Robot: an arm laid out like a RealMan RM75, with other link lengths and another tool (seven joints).
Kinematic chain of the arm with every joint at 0, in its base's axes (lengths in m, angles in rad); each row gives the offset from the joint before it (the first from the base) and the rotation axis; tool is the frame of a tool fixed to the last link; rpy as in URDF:
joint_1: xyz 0 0 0.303 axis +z
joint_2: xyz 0 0 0 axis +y
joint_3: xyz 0 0 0.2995 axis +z
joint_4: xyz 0 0 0 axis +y
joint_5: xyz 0 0 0.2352 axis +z
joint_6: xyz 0 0 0 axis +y
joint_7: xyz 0 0 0.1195 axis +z
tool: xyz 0.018 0.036 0.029 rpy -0.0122 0 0.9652
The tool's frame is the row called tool.
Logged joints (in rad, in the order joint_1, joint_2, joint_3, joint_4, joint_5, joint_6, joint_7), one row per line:
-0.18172 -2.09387 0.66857 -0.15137 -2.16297 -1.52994 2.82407
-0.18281 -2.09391 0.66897 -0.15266 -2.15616 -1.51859 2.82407
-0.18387 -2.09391 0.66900 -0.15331 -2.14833 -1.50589 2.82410
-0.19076 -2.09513 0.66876 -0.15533 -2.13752 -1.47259 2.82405
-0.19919 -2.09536 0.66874 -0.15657 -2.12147 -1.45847 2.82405
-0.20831 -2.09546 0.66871 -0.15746 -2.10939 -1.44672 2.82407
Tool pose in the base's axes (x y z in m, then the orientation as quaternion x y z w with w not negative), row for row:
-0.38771 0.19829 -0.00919 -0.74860 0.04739 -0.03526 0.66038
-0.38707 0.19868 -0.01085 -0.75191 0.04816 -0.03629 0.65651
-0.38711 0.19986 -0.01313 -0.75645 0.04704 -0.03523 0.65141
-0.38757 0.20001 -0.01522 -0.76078 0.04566 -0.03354 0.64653
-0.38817 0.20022 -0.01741 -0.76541 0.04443 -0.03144 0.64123
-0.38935 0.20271 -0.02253 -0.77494 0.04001 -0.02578 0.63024
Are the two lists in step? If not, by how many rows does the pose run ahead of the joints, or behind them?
The pose runs 2 rows behind the joints: the pose in row i belongs to the joints in row i - 2.
